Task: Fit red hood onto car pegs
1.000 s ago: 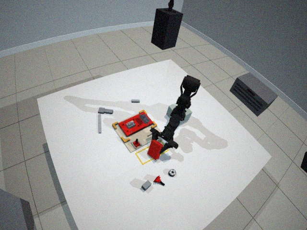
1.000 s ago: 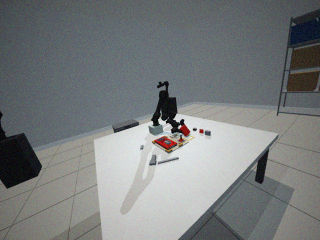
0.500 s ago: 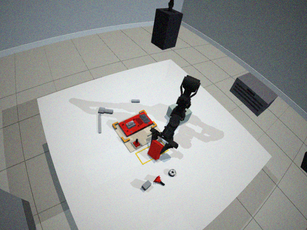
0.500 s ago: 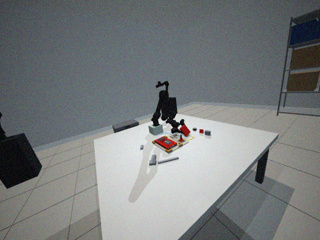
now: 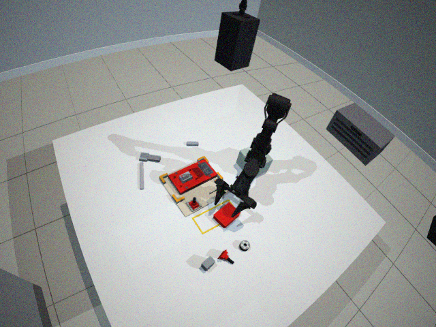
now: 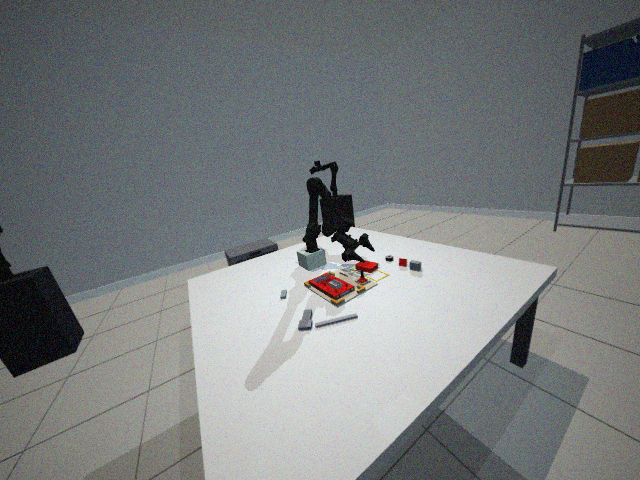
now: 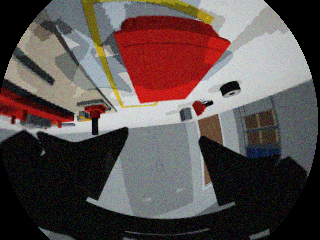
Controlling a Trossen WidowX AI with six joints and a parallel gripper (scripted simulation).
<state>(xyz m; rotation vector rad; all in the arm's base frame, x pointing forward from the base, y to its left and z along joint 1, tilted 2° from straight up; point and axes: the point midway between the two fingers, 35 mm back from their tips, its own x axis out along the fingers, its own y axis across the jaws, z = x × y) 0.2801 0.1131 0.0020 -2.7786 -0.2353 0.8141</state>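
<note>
Right now the red hood is 3 cm behind my gripper tip and 6 cm below it. The rest, counted from my gripper tip: grey engine block (1 cm ahead, 24 cm to the right, 5 cm below).
</note>
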